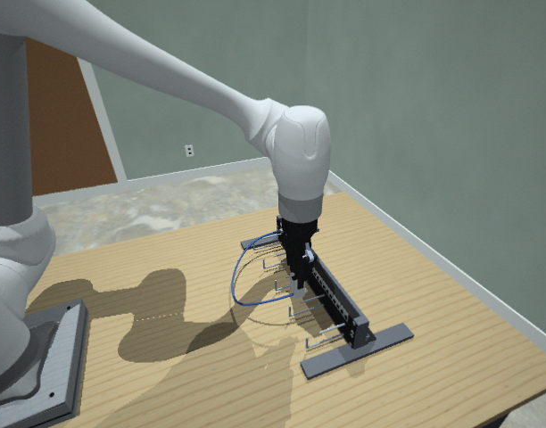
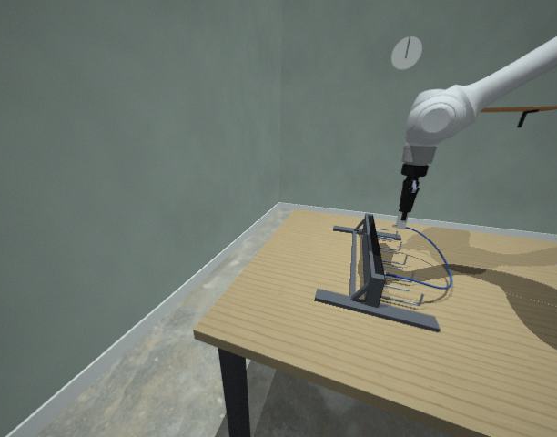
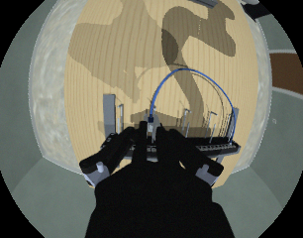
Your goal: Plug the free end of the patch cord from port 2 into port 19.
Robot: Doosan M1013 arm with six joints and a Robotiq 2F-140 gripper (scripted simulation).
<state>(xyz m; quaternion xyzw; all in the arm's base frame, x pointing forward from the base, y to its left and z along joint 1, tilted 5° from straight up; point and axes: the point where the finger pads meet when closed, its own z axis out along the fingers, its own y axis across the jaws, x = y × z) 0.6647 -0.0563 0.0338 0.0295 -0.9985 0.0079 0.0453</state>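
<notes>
Right now my hand is 30 mm above the cord plug and 10 mm short of it.
</notes>
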